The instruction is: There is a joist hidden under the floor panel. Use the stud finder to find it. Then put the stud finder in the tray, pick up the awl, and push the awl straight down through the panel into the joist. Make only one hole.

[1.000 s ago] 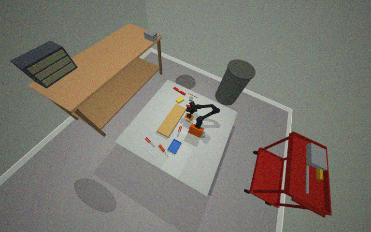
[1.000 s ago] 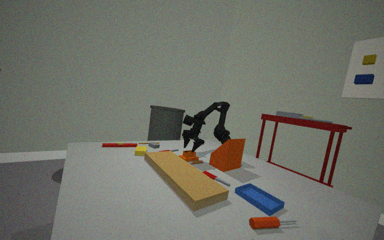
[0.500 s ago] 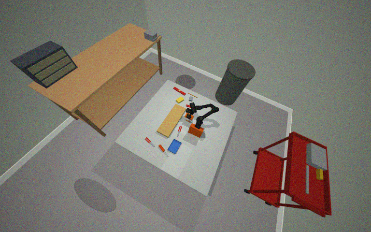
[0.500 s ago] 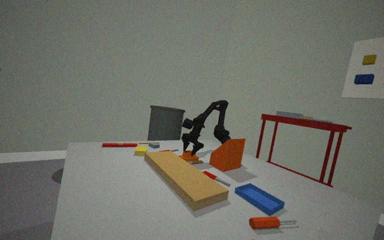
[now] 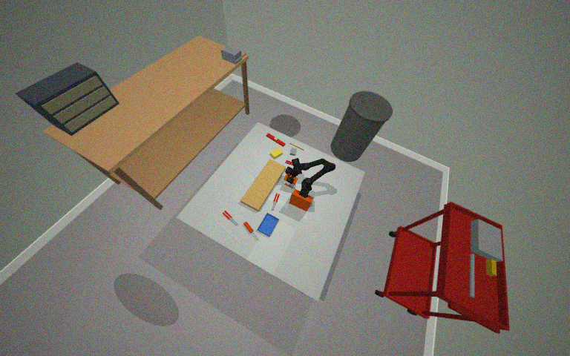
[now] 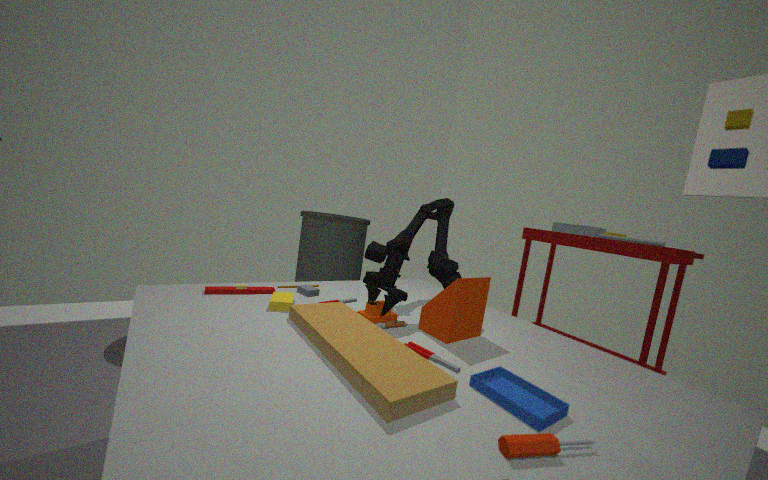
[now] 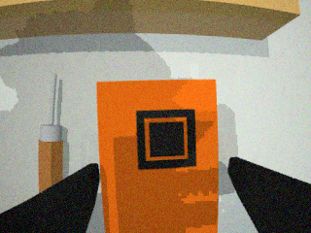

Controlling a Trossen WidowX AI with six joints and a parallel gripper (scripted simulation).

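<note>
My gripper tip is now 20 mm below the orange stud finder. Round my gripper tip: yellow block: 270 mm ahead, 170 mm to the right, 10 mm below; then awl: 80 mm to the left, 20 mm below; then grey block: 290 mm to the right, 140 mm ahead, 10 mm below.
</note>
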